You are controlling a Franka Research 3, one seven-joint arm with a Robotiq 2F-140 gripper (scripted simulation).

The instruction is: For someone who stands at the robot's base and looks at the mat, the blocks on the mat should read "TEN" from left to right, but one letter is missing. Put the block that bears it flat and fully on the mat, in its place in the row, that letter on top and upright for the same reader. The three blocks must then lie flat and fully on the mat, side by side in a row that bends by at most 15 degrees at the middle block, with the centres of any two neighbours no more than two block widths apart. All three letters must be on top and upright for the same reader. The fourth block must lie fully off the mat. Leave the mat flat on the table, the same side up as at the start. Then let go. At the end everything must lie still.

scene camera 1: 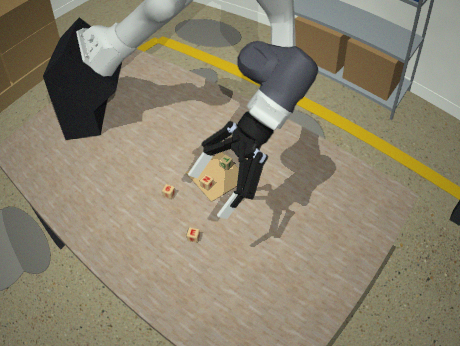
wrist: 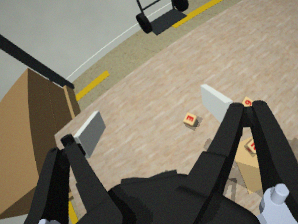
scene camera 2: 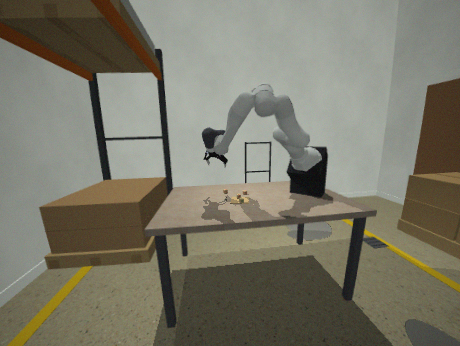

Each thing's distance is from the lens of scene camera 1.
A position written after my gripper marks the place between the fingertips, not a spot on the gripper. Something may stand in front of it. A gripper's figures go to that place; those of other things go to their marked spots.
my gripper (scene camera 1: 206, 195): 98 cm
tan mat (scene camera 1: 225, 180): 132 cm
